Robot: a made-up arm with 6 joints.
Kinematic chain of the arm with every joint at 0, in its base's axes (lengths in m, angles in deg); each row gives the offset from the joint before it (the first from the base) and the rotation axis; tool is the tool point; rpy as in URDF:
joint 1: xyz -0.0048 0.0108 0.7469 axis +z
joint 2: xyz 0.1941 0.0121 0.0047 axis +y
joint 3: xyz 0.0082 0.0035 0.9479 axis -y
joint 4: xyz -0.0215 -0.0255 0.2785 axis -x
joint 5: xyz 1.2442 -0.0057 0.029 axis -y
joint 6: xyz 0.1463 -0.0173 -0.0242 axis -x
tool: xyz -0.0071 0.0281 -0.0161 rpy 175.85 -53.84 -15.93
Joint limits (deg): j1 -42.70..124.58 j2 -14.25..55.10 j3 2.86..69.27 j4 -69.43..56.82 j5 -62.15..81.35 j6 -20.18..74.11
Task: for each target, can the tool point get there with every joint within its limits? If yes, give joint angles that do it. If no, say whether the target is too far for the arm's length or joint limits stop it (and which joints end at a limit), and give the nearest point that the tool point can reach.
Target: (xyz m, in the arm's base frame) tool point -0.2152 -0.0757 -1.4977
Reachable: no: joint limits stop it (at a limit: joint 1, joint 2, joint 3, joint 6) | nearest point -1.0621 1.5436 0.3980 | short by 2.633 m
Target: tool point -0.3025 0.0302 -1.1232
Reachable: no: joint limits stop it (at a limit: joint 1, joint 2, joint 3, joint 5, joint 6) | nearest point -1.0612 1.5385 0.4031 | short by 2.276 m
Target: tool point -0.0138 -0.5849 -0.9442
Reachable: no: joint limits stop it (at a limit: joint 1, joint 2, joint 3, joint 5, joint 6) | nearest point 1.3376 -1.2755 0.4043 | short by 2.030 m
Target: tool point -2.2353 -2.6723 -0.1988
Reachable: no: too far | nearest point 1.3172 -1.3721 0.4434 | short by 3.837 m
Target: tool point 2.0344 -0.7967 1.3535
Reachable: yes | joints -19.67 43.37 30.06 46.95 -26.47 32.39
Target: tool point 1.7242 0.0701 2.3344
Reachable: yes | joints 2.13 18.01 32.35 22.19 39.62 63.73
